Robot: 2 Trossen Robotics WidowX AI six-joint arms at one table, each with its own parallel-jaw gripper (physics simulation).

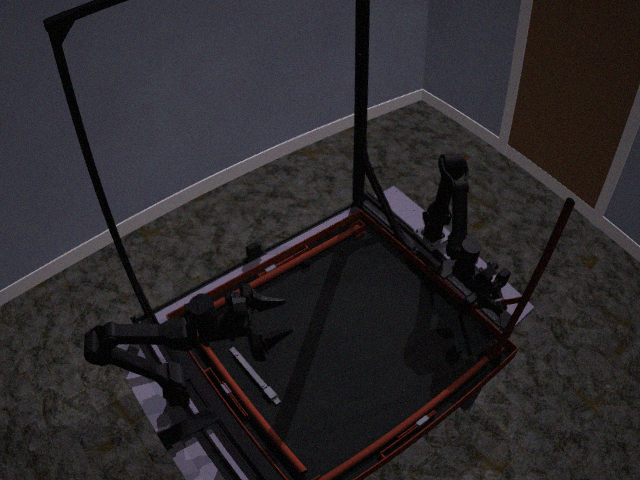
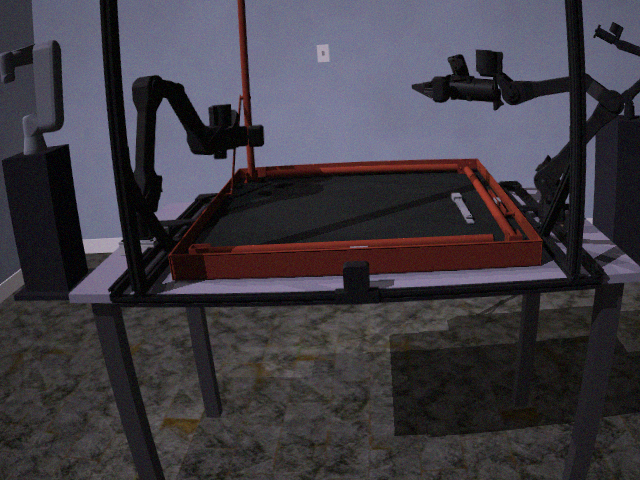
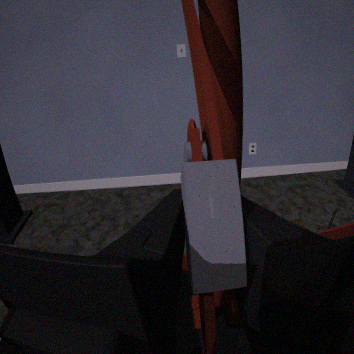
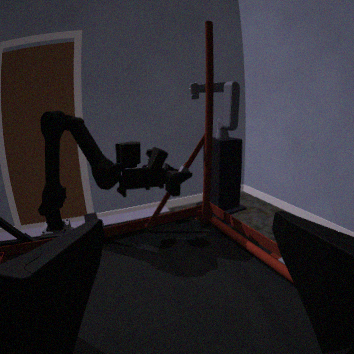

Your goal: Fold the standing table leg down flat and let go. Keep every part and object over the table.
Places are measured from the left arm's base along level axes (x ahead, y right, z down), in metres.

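Pixels of known places: left gripper, fingertip midpoint: (image 1: 504,310) (image 2: 239,134) (image 4: 190,173); right gripper, fingertip midpoint: (image 1: 289,315) (image 2: 417,85) (image 4: 189,226); left arm's base, origin of the base link: (image 1: 433,233) (image 2: 143,235) (image 4: 55,225); right arm's base, origin of the base link: (image 1: 178,396) (image 2: 552,220).
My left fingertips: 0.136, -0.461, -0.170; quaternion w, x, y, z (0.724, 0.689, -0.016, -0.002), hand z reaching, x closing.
For each thing: its middle in the pictures, then the offset to it from my left fingertips, as dx, dy, dz. "spot": a spot on its surface instead.
- grey sleeve, surface spot: (image 3: 215,215) spot: +0.002, +0.035, -0.016
- loose grey bar, body centre: (image 2: 462,206) (image 1: 253,374) +0.637, +0.299, +0.161
The red standing leg (image 1: 545,263) (image 2: 244,62) (image 3: 227,100) (image 4: 209,75) rises upright from a corner of the overturned table (image 2: 310,263). A thin red brace (image 1: 511,300) (image 4: 159,210) slants from the leg to the table's side. A grey sleeve (image 3: 215,215) sits on the brace. My left gripper (image 1: 500,293) (image 2: 254,135) (image 3: 199,197) (image 4: 190,173) is shut on this sleeve, with a finger against each side. The fingers hide part of the brace. My right gripper (image 1: 287,315) (image 2: 415,87) (image 4: 189,226) is open and empty, above the opposite side of the table.
Other red legs (image 1: 253,408) (image 2: 488,201) lie folded along the table's inner sides. A loose grey bar (image 1: 254,375) (image 2: 462,208) lies on the dark underside near one folded leg. Black frame posts (image 1: 361,103) (image 2: 575,129) stand around the bench.
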